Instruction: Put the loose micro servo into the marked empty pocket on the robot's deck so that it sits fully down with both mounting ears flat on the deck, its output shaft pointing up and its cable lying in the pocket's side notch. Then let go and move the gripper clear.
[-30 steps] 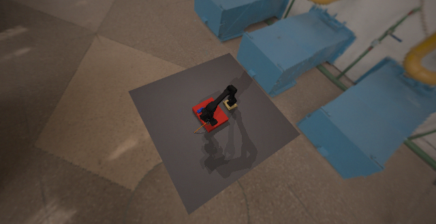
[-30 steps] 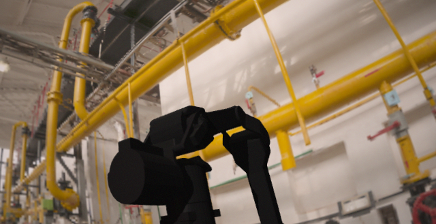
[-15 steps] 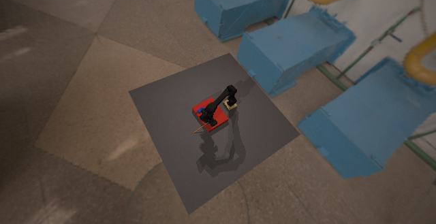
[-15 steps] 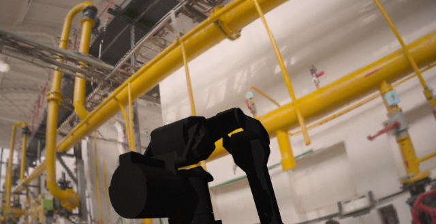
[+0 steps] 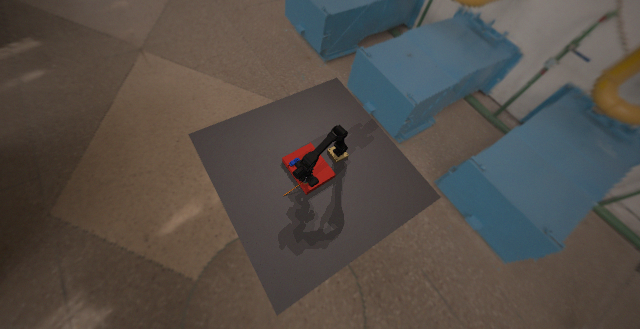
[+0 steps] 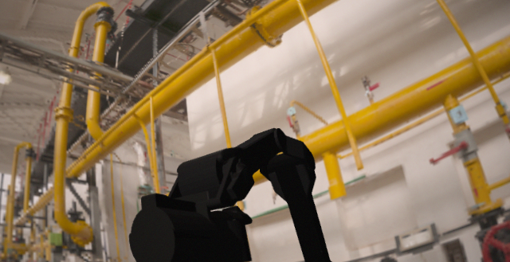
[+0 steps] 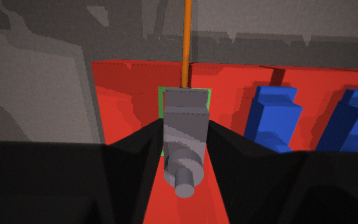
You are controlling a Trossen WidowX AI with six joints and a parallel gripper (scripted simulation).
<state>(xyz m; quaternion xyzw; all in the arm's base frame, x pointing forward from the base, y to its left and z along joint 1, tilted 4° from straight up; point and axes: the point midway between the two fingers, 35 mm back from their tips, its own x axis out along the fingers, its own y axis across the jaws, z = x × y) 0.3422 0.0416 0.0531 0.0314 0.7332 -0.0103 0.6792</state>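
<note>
Right now my gripper tip is 130 mm past the red deck, 70 mm to the left of it and 50 mm above it.
</note>
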